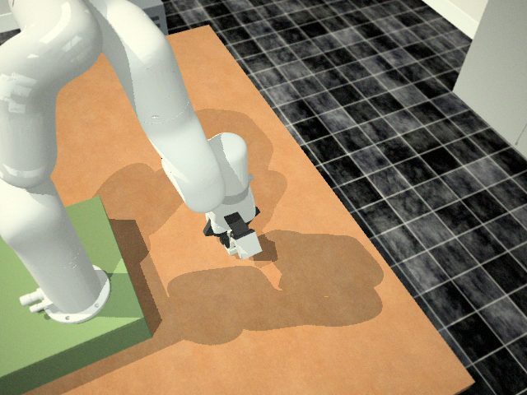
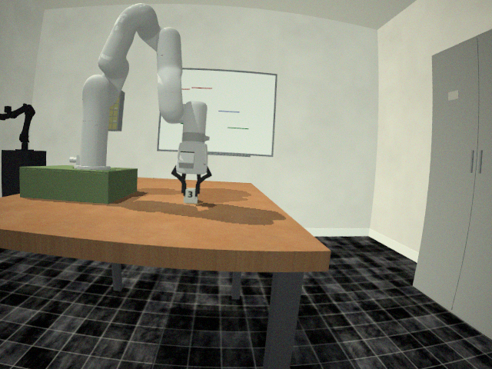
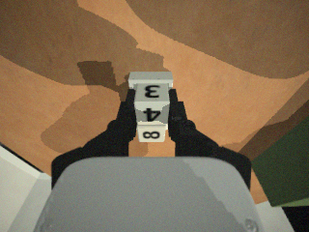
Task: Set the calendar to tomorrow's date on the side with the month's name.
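Now: the calendar cube 10 mm below my hand. The rest, counted from my hand: calendar tray (30 mm below, 20 mm to the left).
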